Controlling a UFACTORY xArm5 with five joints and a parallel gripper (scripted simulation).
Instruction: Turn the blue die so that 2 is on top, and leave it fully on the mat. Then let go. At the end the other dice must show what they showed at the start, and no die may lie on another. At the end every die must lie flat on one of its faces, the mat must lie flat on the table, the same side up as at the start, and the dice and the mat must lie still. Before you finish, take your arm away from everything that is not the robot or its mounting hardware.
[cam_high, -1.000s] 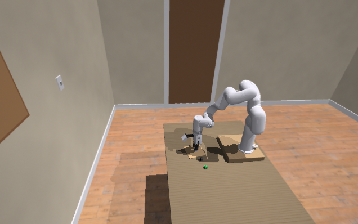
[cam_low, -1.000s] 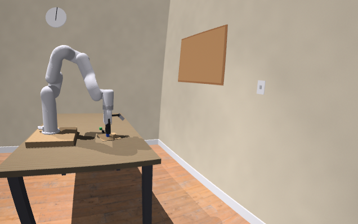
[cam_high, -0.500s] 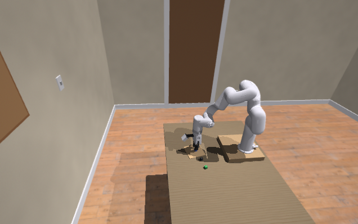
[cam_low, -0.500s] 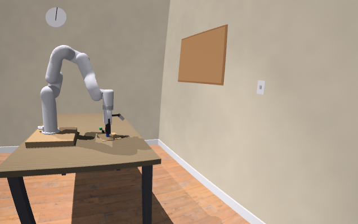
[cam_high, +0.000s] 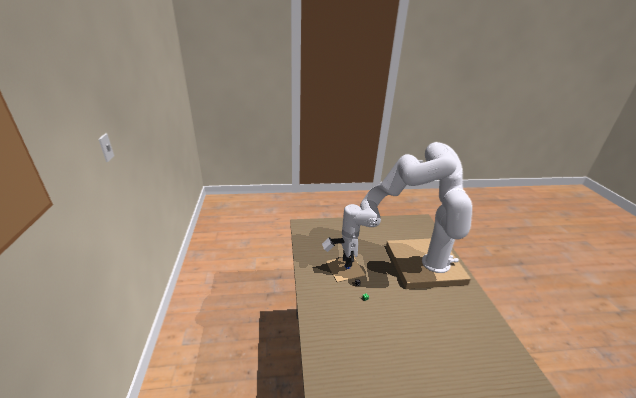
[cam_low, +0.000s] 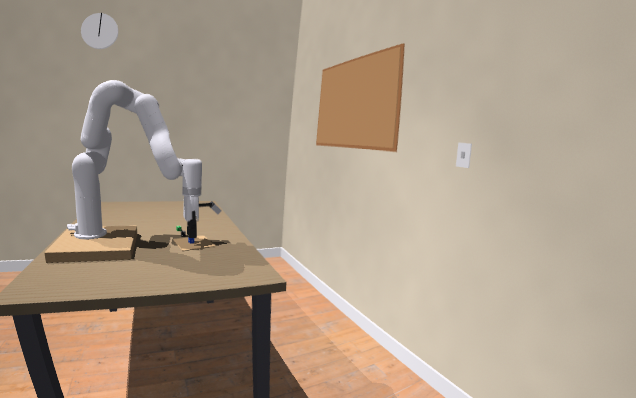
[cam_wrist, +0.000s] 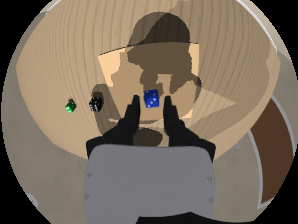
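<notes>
Now: the blue die 4 cm below my hand. From my hand the other things lie so: green die 18 cm to the left, 5 cm behind, 4 cm below; then black die 10 cm to the left, 4 cm below, 3 cm behind; then tan mat 5 cm below, 1 cm ahead.
</notes>
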